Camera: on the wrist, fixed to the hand. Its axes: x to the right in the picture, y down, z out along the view.
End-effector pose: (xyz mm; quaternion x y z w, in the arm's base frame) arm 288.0 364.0 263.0 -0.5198 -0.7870 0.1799 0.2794
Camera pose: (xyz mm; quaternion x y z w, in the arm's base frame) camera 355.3 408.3 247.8 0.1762 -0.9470 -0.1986 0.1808
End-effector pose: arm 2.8 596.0 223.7 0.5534 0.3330 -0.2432 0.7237
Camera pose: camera 60.9 645.2 254.0 -0.0146 0.6283 -0.6499 0.4274
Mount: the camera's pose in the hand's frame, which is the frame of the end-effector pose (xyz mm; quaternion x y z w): 16.4 74.5 -30.0 -0.1835 -0.0508 -0.7190 0.6685
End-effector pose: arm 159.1 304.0 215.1 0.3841 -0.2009 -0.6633 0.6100
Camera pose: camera 231.2 281.2 246.8 -0.2556 -0.2326 0.9384 0.0089
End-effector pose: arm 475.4 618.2 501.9 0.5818 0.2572 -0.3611 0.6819
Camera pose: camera 546.4 649.0 528.8 0.0605 0.6218 -0.7140 0.3160
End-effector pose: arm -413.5 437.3 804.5 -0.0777 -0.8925 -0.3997 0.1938
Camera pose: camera -398.1 464.5 880.3 -0.5339 0.5890 0.5664 0.2174
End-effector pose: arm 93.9 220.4 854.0 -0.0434 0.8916 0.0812 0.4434
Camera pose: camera 49.4 288.1 866.6 -0.7473 0.5274 -0.0987 0.3921
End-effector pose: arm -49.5 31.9 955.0 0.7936 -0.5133 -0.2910 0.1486
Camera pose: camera -80.3 -16.7 1013.3 0.8575 0.2733 -0.4359 0.0097
